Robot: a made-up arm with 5 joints. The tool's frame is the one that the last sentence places. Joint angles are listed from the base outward.
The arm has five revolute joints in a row. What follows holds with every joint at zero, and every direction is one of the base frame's. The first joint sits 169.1 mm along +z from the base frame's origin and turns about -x. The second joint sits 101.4 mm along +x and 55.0 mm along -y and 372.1 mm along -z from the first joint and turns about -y. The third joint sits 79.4 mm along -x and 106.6 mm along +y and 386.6 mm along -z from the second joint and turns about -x. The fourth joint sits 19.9 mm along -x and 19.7 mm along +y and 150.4 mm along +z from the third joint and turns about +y. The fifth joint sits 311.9 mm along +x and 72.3 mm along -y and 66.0 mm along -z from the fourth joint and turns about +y. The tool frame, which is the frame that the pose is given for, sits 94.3 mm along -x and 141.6 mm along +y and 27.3 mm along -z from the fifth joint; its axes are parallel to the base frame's.
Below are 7 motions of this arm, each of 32 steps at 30 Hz.
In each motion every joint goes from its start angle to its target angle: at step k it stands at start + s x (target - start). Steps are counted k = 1, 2, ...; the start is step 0. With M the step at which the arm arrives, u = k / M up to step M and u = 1 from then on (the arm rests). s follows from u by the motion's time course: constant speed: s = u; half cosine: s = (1 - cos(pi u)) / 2; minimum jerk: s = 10 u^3 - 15 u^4 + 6 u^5.
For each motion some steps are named. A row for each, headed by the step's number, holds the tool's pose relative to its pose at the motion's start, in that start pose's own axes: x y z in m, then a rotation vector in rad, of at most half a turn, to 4 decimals.
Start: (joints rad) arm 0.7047 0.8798 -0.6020 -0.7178 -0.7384
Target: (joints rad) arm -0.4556 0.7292 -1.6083 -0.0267 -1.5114
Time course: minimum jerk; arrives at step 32
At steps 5, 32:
5: -0.0097 0.0028 -0.0040 -0.0182 -0.0142 -0.0544
32: -0.1808 0.3572 -0.2554 -0.4262 -0.8266 -1.7885

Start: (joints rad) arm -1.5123 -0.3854 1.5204 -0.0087 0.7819
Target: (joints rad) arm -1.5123 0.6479 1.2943 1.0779 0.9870
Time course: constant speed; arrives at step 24
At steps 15, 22, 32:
15: 0.2378 -0.1429 0.0724 0.6586 0.6997 -0.1229
22: 0.3085 -0.2159 0.0895 0.9964 0.9442 -0.0041
32: 0.3248 -0.2363 0.0946 1.0901 1.0005 0.0511

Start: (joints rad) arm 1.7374 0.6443 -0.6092 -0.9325 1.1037
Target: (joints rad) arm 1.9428 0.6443 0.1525 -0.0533 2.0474
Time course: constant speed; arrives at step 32
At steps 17, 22, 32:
17: 0.1125 0.0795 -0.0693 -0.4447 0.9740 -0.2620
22: 0.1478 0.0799 -0.1110 -0.5374 1.2368 -0.4267
32: 0.2097 0.0308 -0.2047 -0.6240 1.7010 -0.8706

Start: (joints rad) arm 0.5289 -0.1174 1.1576 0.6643 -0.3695
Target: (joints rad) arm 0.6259 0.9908 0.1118 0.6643 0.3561
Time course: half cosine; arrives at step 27
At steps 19, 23, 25, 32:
19: 0.2980 -0.1836 0.2523 0.8938 -0.1465 -0.1024
23: 0.3107 -0.2508 0.2956 0.9927 -0.2488 -0.0272
25: 0.3115 -0.2693 0.3062 1.0128 -0.2790 -0.0033
32: 0.3115 -0.2756 0.3097 1.0189 -0.2895 0.0051

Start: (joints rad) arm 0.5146 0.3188 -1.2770 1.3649 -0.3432
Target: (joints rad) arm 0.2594 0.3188 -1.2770 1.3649 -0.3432
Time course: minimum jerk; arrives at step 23
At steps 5, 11, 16, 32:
5: 0.0109 0.0070 -0.0054 0.0106 -0.0055 0.0140
11: 0.0679 0.0480 -0.0322 0.0672 -0.0352 0.0894
16: 0.1203 0.0926 -0.0539 0.1215 -0.0636 0.1618
32: 0.1432 0.1145 -0.0625 0.1462 -0.0766 0.1946

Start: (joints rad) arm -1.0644 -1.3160 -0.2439 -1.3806 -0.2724
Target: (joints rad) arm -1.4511 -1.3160 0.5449 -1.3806 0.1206
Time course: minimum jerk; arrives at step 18
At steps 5, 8, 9, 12, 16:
5: -0.0164 0.0588 0.0115 0.0547 0.0626 0.0904
8: -0.0527 0.1661 0.0483 0.1497 0.1676 0.2734
9: -0.0685 0.2053 0.0678 0.1826 0.2027 0.3481
12: -0.1165 0.3037 0.1352 0.2591 0.2803 0.5639
16: -0.1517 0.3597 0.1903 0.2965 0.3142 0.7148

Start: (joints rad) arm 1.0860 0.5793 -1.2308 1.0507 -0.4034
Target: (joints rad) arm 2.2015 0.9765 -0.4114 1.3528 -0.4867
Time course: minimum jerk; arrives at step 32
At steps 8, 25, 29, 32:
8: -0.0424 -0.0562 0.0497 -0.1807 0.0678 -0.0608
25: -0.2718 -0.2116 0.7161 -1.6170 0.4972 -0.4300
29: -0.2734 -0.1950 0.7779 -1.7327 0.5183 -0.4447
32: -0.2734 -0.1930 0.7845 -1.7451 0.5204 -0.4461

